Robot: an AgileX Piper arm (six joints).
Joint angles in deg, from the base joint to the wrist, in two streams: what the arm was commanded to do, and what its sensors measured. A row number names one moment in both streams.
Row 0, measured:
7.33, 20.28, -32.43, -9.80, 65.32, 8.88
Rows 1 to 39, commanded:
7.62, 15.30, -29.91, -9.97, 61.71, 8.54
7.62, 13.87, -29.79, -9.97, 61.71, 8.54
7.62, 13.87, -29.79, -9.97, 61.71, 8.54
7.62, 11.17, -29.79, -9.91, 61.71, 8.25
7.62, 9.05, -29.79, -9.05, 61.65, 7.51
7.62, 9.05, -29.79, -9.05, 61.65, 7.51
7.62, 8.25, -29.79, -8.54, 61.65, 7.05
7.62, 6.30, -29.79, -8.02, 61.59, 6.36
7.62, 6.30, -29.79, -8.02, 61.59, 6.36
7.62, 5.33, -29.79, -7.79, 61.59, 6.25
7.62, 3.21, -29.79, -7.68, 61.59, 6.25
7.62, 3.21, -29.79, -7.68, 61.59, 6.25
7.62, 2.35, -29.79, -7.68, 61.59, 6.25
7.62, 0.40, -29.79, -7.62, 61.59, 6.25
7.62, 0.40, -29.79, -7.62, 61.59, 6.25
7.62, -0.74, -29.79, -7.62, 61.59, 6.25
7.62, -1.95, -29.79, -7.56, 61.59, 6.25
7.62, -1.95, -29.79, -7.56, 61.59, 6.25
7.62, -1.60, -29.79, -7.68, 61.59, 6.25
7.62, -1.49, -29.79, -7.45, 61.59, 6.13
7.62, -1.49, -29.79, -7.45, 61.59, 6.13
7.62, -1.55, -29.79, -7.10, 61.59, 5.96
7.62, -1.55, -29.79, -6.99, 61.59, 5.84
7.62, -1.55, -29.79, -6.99, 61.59, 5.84
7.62, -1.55, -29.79, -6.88, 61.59, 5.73
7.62, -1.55, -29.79, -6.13, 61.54, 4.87
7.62, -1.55, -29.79, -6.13, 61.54, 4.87
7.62, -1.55, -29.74, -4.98, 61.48, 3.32
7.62, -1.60, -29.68, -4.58, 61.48, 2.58
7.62, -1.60, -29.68, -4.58, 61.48, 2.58
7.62, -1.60, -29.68, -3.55, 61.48, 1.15
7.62, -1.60, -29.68, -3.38, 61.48, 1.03
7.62, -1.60, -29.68, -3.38, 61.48, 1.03
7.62, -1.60, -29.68, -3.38, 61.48, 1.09
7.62, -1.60, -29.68, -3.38, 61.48, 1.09
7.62, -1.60, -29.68, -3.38, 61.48, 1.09
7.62, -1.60, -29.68, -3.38, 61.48, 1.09
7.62, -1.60, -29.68, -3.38, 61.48, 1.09
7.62, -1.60, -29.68, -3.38, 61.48, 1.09
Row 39, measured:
7.33, -0.29, -29.85, -3.61, 62.34, 1.60
